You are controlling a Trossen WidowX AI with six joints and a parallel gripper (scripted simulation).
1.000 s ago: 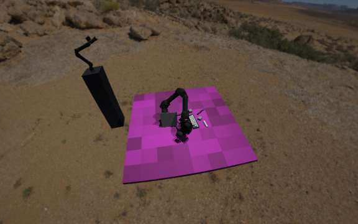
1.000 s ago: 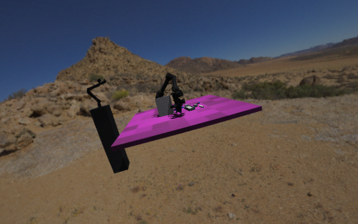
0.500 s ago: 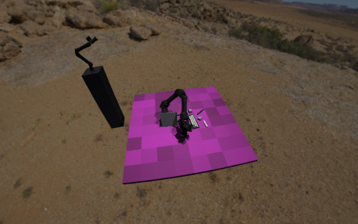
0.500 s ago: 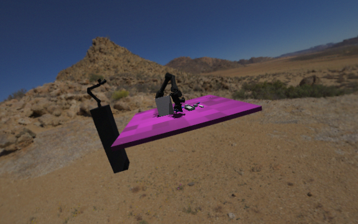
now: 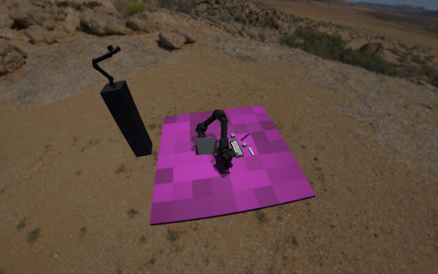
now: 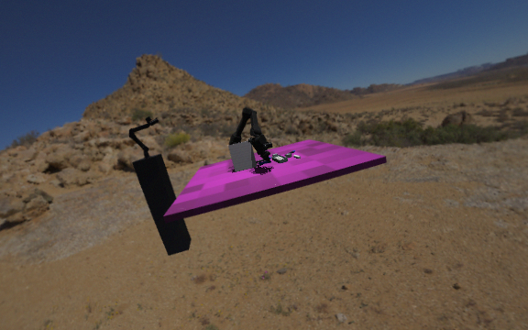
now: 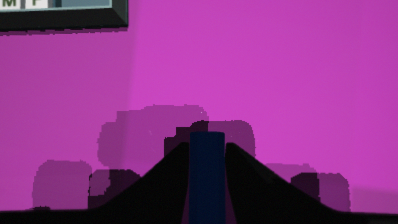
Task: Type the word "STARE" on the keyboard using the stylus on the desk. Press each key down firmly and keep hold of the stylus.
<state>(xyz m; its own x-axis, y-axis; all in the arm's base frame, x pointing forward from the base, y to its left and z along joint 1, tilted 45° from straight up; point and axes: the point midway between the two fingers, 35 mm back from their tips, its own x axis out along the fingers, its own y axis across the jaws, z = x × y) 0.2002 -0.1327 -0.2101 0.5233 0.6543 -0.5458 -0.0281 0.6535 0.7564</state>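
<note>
My gripper tip is 70 mm past the blue hexagonal stylus and 10 mm below it. Round my gripper tip: white cylinder 240 mm ahead, 100 mm to the left, 40 mm below; then grey block 210 mm ahead, 190 mm to the left, 40 mm below.
</note>
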